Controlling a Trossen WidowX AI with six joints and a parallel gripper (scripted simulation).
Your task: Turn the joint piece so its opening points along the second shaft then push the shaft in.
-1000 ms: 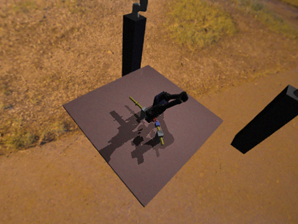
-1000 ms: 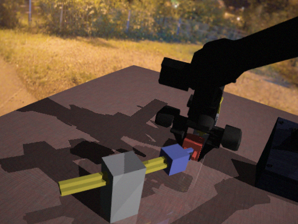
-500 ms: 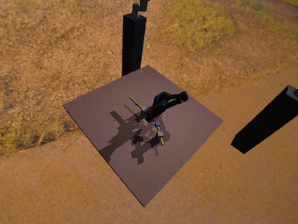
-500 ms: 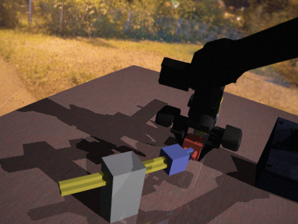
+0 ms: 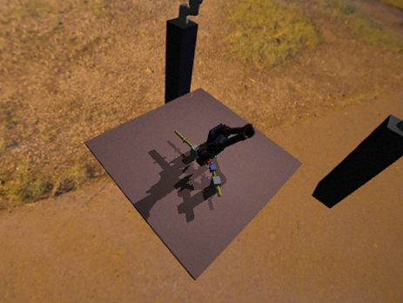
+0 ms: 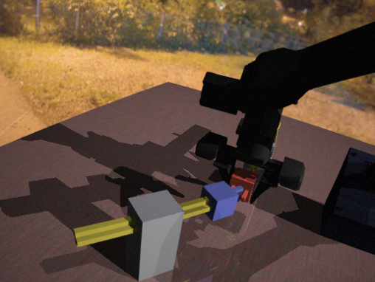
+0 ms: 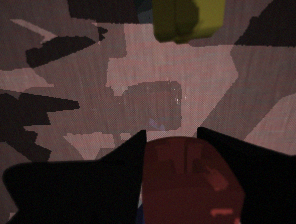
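My gripper tip is 40 mm below the red joint piece and 20 mm to the right of it.
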